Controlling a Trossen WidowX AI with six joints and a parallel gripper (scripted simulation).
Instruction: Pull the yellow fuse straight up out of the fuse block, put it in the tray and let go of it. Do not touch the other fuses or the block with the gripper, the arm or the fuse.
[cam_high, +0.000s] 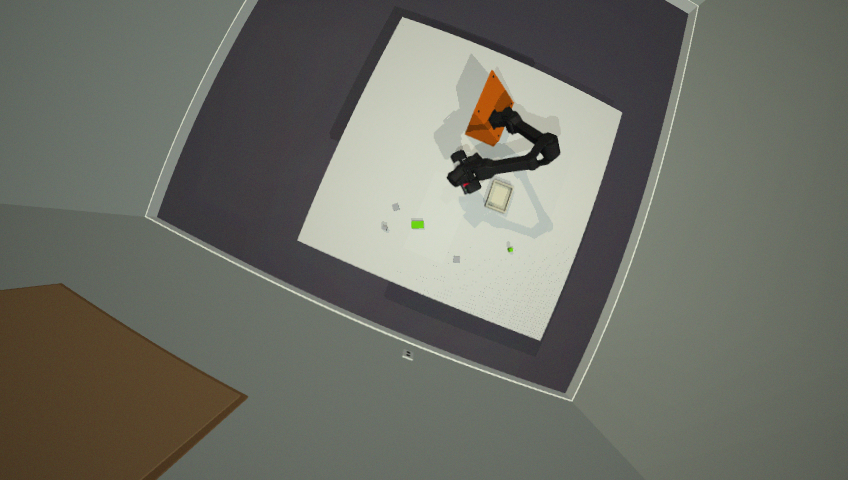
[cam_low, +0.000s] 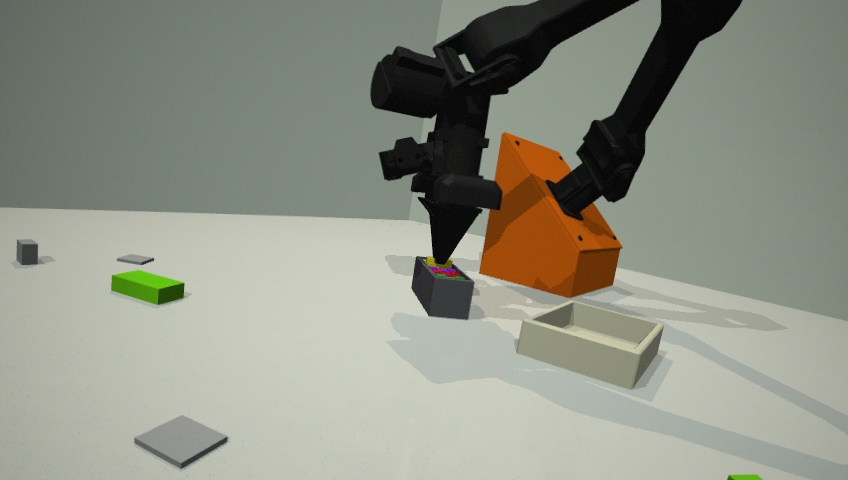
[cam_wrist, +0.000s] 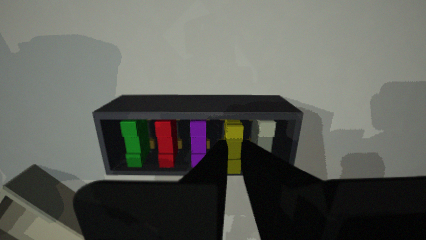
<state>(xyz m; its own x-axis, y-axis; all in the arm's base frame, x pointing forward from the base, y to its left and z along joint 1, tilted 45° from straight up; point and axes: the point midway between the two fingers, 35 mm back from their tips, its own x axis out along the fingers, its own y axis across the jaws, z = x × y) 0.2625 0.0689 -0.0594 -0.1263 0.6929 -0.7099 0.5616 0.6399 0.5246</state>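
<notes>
Now: gripper tip 20 cm to the right of the beige tray, 4 cm above it and 1 cm past it. From my gripper tip the other things lie so: yellow fuse (1 cm below); grey cube (39 cm ahead, 20 cm to the right, 3 cm below).
</notes>
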